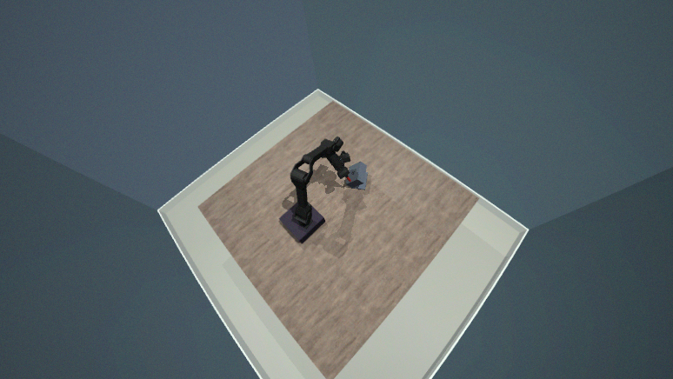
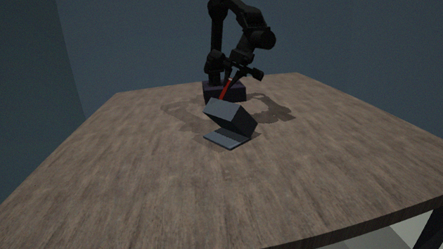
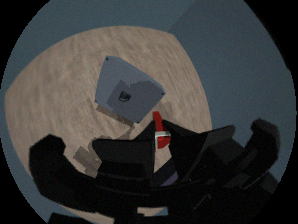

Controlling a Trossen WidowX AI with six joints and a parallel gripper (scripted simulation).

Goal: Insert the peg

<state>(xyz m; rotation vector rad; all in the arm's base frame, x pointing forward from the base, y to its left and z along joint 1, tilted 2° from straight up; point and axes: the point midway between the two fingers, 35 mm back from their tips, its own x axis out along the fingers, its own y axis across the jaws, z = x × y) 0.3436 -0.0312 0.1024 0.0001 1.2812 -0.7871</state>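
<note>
Now: the grey sloped panel 70 mm below my gripper tip, 70 mm ahead of it and 10 mm to the right of it. Round my gripper tip: red peg: 10 mm to the left, 10 mm above; flat foot plate: 140 mm below, 80 mm ahead, 30 mm to the right.
</note>
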